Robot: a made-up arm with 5 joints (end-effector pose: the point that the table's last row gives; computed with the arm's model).
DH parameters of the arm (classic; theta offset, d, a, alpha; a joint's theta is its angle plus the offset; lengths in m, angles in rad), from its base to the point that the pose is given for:
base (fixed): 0 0 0.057 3.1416
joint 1: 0 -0.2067 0.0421 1.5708
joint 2: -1.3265 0 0.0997 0
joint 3: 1.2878 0 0.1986 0
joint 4: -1.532 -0.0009 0 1.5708
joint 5: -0.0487 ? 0 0
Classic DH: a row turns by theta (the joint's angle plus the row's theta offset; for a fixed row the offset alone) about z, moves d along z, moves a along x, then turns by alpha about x.
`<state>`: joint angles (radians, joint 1 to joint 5).
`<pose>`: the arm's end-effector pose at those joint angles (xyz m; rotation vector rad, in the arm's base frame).
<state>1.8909 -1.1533 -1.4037 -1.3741 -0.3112</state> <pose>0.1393 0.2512 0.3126 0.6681 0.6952 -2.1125</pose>
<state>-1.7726 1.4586 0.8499 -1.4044 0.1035</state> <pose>0.0450 0.0630 -0.0232 0.5797 -0.5002 1.7509</pose>
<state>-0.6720 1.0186 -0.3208 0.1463 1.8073</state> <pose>0.3306 0.2165 0.0537 -0.4816 -0.7974 2.2971</pose>
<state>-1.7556 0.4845 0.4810 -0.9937 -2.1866</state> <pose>0.0009 0.3050 0.1246 1.4683 0.6639 -0.3722</pose>
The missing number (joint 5, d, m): -0.0824
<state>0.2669 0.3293 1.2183 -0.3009 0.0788</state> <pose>0.1867 -0.0364 0.0141 -0.0480 -0.3212 -0.2347</pose>
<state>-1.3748 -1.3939 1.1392 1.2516 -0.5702</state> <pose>0.0941 0.1822 0.2357 0.4933 -0.3189 0.7346</pose>
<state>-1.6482 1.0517 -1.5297 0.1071 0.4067</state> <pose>0.0279 0.3864 0.3617 1.3150 -1.7474 1.2615</pose>
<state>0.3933 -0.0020 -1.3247 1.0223 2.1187</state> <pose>0.2277 -0.0718 0.5226 -1.9269 -0.6798 1.1153</pose>
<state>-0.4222 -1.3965 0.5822 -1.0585 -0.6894</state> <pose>0.1095 0.0226 0.4755 -1.5582 2.3775 -0.0680</pose>
